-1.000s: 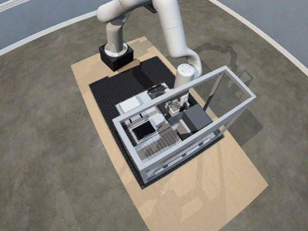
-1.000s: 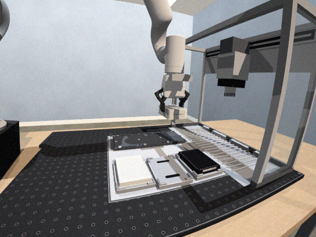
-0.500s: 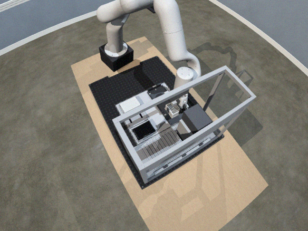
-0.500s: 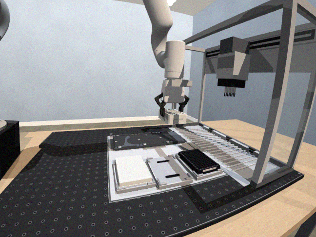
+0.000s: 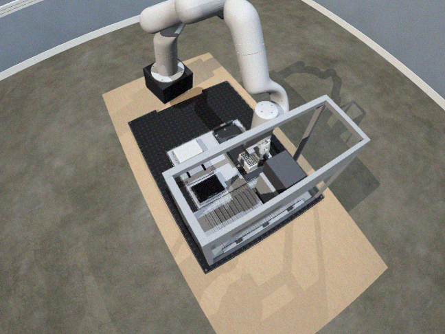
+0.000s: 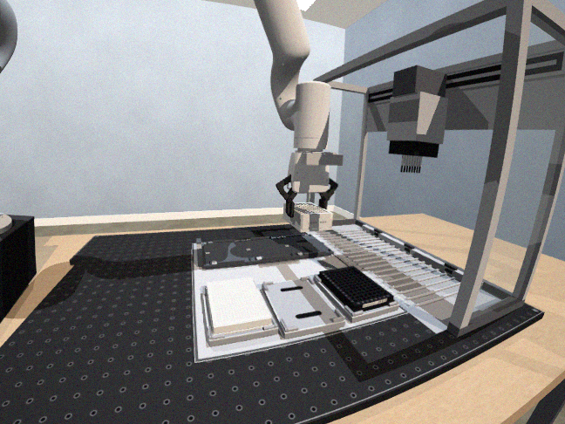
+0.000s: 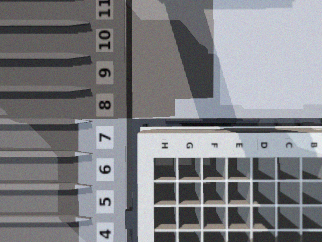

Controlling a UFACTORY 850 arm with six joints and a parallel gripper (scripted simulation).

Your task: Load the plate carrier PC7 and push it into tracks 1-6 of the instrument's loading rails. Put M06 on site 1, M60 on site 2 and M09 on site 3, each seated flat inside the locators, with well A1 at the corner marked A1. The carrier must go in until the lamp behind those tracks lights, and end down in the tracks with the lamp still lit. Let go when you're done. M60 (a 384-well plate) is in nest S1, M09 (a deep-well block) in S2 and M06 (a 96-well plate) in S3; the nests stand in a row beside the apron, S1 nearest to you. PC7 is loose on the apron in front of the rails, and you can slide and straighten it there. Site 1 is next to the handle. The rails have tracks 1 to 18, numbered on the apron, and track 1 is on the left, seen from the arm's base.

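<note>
Now: the dark carrier PC7 110 mm behind my hand and 90 mm below it. The rest, counted from my hand: black 96-well plate M06: 10 mm behind, 240 mm to the right, 80 mm below; then frame post: 100 mm ahead, 170 mm to the left, 150 mm above; then white 96-well plate: 10 mm below.
</note>
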